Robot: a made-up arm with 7 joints.
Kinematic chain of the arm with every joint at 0, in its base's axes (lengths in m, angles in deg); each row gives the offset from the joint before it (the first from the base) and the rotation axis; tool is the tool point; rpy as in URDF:
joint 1: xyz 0 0 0.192 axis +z
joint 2: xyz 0 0 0 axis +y
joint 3: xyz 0 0 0.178 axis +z
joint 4: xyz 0.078 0 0 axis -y
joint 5: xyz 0.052 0 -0.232 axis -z
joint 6: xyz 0 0 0 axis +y
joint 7: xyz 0.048 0 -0.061 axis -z
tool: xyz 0 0 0 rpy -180 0 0
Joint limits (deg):
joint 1: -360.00..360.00
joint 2: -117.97..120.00
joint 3: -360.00..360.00
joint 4: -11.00..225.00
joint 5: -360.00..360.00
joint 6: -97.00..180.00
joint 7: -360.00..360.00
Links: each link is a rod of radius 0.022 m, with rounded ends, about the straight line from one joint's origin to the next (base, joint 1, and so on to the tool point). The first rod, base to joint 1, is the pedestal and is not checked.
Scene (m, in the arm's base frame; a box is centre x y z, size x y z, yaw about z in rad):
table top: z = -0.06
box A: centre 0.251 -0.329 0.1 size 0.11 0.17 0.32 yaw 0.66
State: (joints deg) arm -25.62 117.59 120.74 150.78 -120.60 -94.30 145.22
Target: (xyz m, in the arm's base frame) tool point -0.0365 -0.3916 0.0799
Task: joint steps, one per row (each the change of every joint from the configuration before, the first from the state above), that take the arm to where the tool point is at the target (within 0.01 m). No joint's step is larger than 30 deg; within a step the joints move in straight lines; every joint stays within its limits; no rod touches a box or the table.
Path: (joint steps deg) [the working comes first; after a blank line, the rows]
Joints at the target: -93.80 120.00 139.00 174.33 -105.76 -63.32 145.22
Straight joint move there: touches box A.

1: -4.90 -12.33 1.08 -4.81 3.46 24.64 1.37
2: -4.89 -12.32 1.07 -4.81 3.46 24.64 1.36
3: -4.90 -12.33 1.08 -4.81 3.45 24.64 1.37
4: -4.89 -12.32 1.07 -4.81 3.46 24.64 1.36
5: -4.90 -12.33 1.08 -4.82 3.46 24.64 1.37
6: -29.09 7.13 -8.63 13.07 -5.49 -19.07 4.91
7: -29.10 7.13 -8.63 13.06 -5.49 -19.07 4.91
8: -29.09 7.12 -8.63 13.07 -5.48 -19.07 4.91
9: -29.09 7.13 -8.63 13.06 -5.49 -19.06 4.91
10: 24.22 11.85 15.80 -1.55 6.50 -5.32 -8.82
11: 24.23 11.84 15.80 -1.55 6.50 -5.32 -8.83
12: 24.22 11.84 15.80 -1.55 6.50 -5.31 -8.82

